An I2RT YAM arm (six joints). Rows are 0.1 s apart.
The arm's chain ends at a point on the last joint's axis. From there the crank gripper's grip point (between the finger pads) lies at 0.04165 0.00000 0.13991 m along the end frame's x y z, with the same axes.
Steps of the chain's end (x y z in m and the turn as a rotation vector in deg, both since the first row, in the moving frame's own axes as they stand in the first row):
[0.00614 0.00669 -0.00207 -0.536 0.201 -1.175]
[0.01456 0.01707 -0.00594 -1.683 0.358 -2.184]
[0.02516 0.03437 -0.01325 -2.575 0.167 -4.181]
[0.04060 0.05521 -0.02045 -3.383 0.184 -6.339]
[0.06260 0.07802 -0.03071 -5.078 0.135 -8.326]
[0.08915 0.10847 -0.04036 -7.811 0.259 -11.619]
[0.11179 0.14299 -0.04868 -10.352 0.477 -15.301]
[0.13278 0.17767 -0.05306 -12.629 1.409 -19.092]
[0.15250 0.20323 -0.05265 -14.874 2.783 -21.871]
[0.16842 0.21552 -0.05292 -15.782 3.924 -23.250]
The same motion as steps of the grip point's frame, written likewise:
[0.00664 0.00714 -0.00222 -0.536 0.201 -1.175]
[0.01548 0.01957 -0.00624 -1.683 0.358 -2.184]
[0.02569 0.03760 -0.01344 -2.575 0.167 -4.181]
[0.04125 0.05882 -0.02069 -3.383 0.184 -6.339]
[0.06339 0.08431 -0.03109 -5.078 0.135 -8.326]
[0.09085 0.11892 -0.04127 -7.811 0.259 -11.619]
[0.11481 0.15672 -0.05029 -10.352 0.477 -15.301]
[0.13891 0.19350 -0.05594 -12.629 1.409 -19.092]
[0.16283 0.22139 -0.05737 -14.874 2.783 -21.871]
[0.18182 0.23399 -0.05890 -15.782 3.924 -23.250]

